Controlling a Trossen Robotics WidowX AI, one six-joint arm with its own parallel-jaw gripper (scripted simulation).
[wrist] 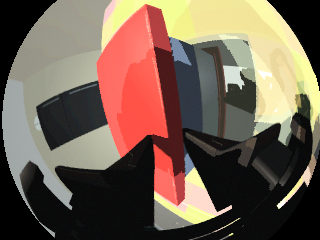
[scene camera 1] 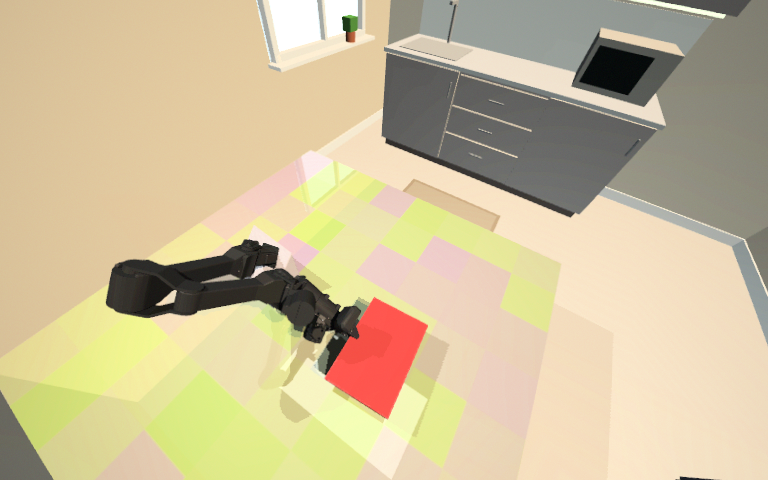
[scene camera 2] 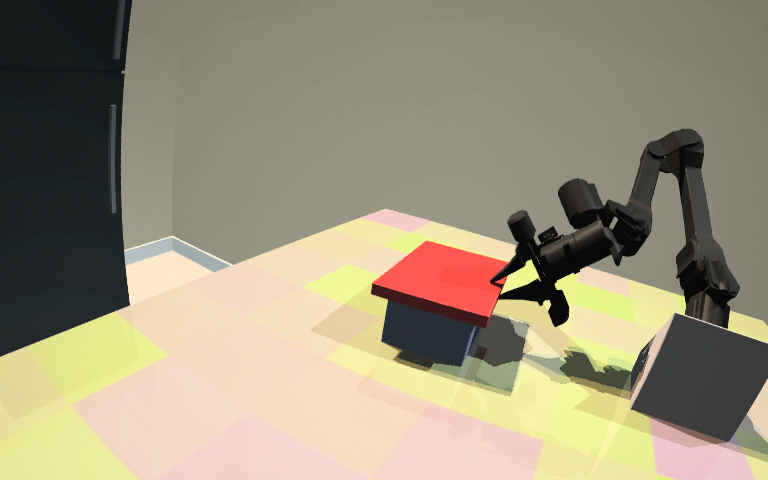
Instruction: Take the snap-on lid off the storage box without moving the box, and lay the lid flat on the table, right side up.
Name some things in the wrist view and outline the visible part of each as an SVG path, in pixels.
My gripper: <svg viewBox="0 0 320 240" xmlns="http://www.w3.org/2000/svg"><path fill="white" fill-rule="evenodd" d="M311 120L295 112L289 127L292 128L292 136L288 147L277 140L281 123L275 123L259 135L244 141L221 139L219 136L181 128L185 148L203 180L201 183L205 185L213 207L219 212L232 205L229 211L188 227L145 231L144 227L155 227L155 147L152 135L145 136L131 151L125 153L123 159L120 157L119 161L104 171L57 165L56 175L73 193L69 201L72 209L61 203L61 200L49 191L43 183L44 175L39 165L33 164L31 160L24 169L21 169L21 187L37 220L55 232L56 240L268 240L292 215L307 191L308 185L305 185L307 183L304 181L296 193L289 197L287 203L277 208L277 204L295 188L297 181L311 163Z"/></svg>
A red lid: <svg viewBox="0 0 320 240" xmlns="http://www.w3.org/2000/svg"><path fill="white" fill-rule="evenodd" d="M145 4L144 7L137 9L129 17L127 23L121 25L119 31L109 40L107 47L104 48L99 60L97 60L97 75L99 75L97 77L99 77L99 88L101 97L103 97L101 101L103 101L105 117L107 117L109 129L111 129L113 140L115 140L117 149L119 149L121 159L123 159L125 153L131 151L145 136L152 135L153 147L155 147L155 191L171 201L171 203L179 205L185 197L185 153L175 65L173 65L171 44L169 44L168 31L164 23L163 9Z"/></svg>
